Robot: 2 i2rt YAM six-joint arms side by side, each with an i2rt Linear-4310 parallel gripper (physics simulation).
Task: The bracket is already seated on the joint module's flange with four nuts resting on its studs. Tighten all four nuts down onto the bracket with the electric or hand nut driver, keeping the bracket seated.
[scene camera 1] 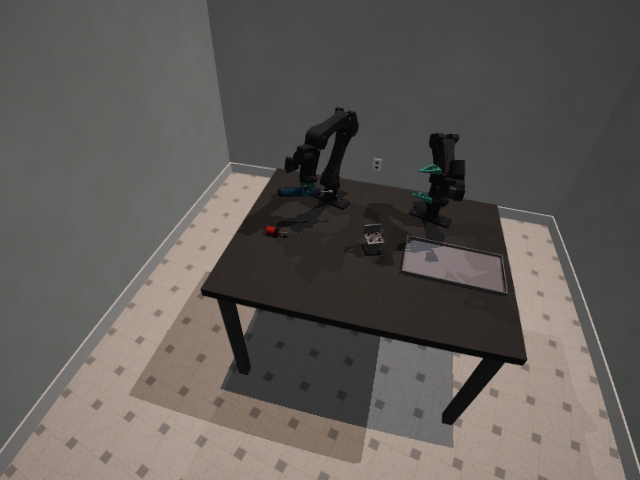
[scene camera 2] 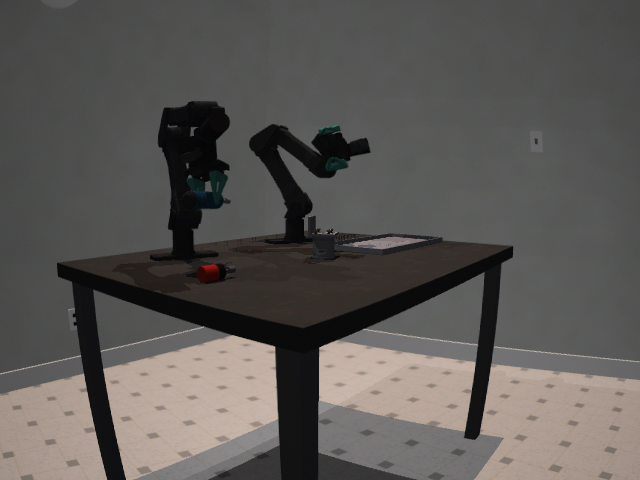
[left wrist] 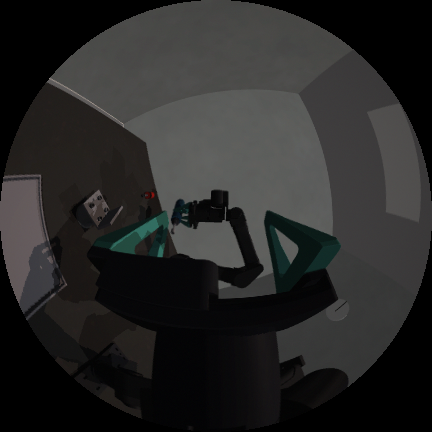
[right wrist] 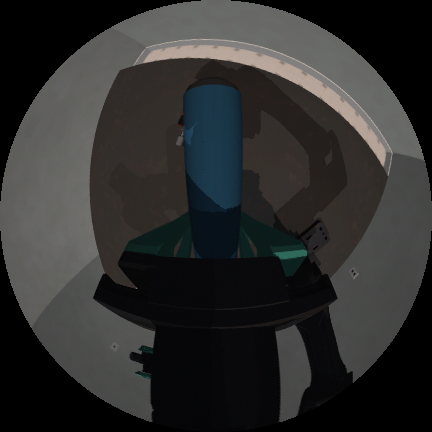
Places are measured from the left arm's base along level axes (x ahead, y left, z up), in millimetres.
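Pixels of known places: left gripper, fingertip midpoint: (scene camera 1: 415, 182) (scene camera 2: 328, 142) (left wrist: 215, 215) (right wrist: 137, 361); right gripper, fingertip midpoint: (scene camera 1: 304, 195) (scene camera 2: 209, 206) (left wrist: 173, 213) (right wrist: 214, 215); left arm's base at its link origin: (scene camera 1: 430, 217) (scene camera 2: 294, 241); right arm's base at its link origin: (scene camera 1: 330, 199) (scene camera 2: 183, 257).
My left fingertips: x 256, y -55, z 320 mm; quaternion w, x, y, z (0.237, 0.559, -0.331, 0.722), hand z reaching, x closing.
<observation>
Ahead of a thing's pixels: the offset from my left fingertips to its middle.
My right gripper (scene camera 1: 308, 189) (scene camera 2: 207, 192) (right wrist: 214, 215) is shut on the blue electric nut driver @(434 mm right, 99 mm ahead, 157 mm down) (scene camera 1: 289, 191) (scene camera 2: 206, 200) (right wrist: 213, 145), held roughly level above the table, its metal tip toward the right in scene camera 1. My left gripper (scene camera 1: 417, 182) (scene camera 2: 333, 147) is wide open and empty, raised near its arm's base. The silver bracket @(93 mm right, 99 mm ahead, 238 mm down) (scene camera 1: 373, 238) (left wrist: 98, 207) sits on the grey joint module @(93 mm right, 99 mm ahead, 283 mm down) (scene camera 1: 371, 249) (scene camera 2: 323, 248) (left wrist: 83, 213), apart from both grippers. Nuts show on its studs; how far down they sit is too small to tell.
A red hand driver @(485 mm right, 248 mm ahead, 303 mm down) (scene camera 1: 270, 230) (scene camera 2: 209, 273) (left wrist: 149, 195) lies on the table at the left in scene camera 1, partly hidden by the blue driver in the right wrist view. A shallow tray @(242 mm left, 2 mm back, 312 mm down) (scene camera 1: 454, 246) (scene camera 2: 413, 246) (left wrist: 41, 200) lies to the right of the module.
</observation>
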